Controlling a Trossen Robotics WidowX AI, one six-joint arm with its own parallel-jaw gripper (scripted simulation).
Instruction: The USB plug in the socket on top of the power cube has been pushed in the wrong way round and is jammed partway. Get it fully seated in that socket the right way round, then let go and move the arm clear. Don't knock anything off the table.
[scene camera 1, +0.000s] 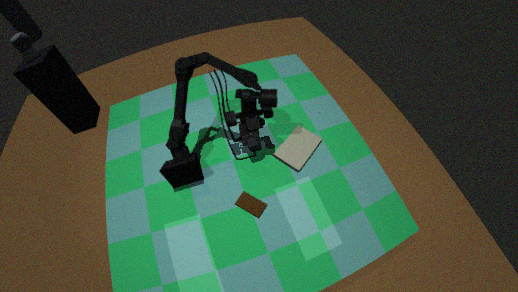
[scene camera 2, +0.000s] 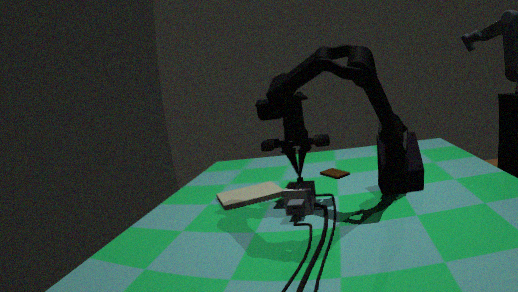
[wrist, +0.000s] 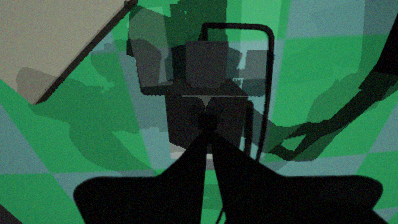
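What I see here is my gripper (scene camera 1: 249, 126), (scene camera 2: 299, 173), and the wrist view gives me the gripper as well (wrist: 208, 138).
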